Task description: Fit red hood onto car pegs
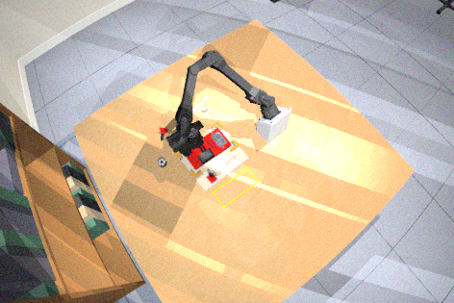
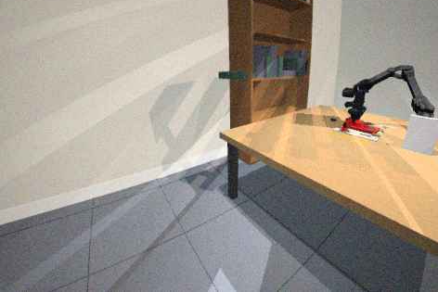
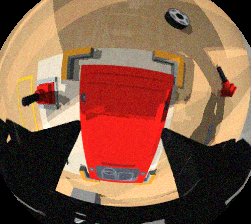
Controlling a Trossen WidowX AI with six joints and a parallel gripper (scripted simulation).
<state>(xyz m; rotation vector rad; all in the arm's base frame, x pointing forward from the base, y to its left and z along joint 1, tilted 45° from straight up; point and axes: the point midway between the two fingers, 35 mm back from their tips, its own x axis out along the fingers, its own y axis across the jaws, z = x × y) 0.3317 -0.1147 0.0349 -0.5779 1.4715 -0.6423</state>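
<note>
Now: the red hood right at my gripper tip. The rest, counted from my gripper tip: grey engine block: 2 cm below; then grey bar: 12 cm behind, 21 cm to the right, 4 cm below.
</note>
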